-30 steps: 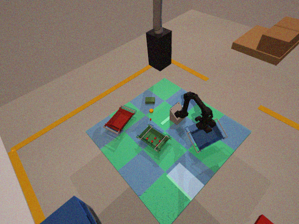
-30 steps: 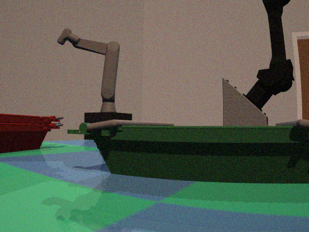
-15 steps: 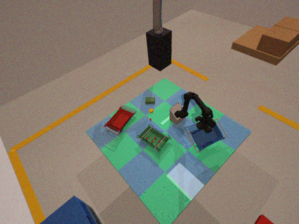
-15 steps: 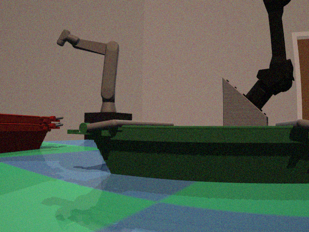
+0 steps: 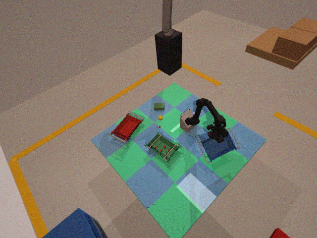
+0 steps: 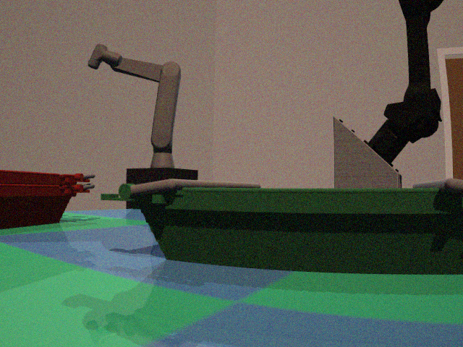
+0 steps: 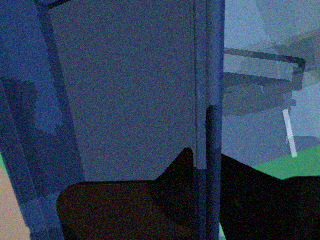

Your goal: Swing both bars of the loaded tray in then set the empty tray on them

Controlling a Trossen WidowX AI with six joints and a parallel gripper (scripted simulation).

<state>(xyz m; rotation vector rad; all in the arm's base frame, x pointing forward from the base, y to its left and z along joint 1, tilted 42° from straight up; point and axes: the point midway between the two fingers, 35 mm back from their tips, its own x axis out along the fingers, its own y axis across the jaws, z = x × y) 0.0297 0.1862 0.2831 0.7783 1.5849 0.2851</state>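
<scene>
The blue tray lies 8 cm to the left of my gripper tip, 3 cm ahead of it and 1 cm below it. Round my gripper tip: orange piece 65 cm to the right, 16 cm below, 7 cm ahead; small green block 78 cm to the right, 15 cm below, 4 cm behind.
</scene>
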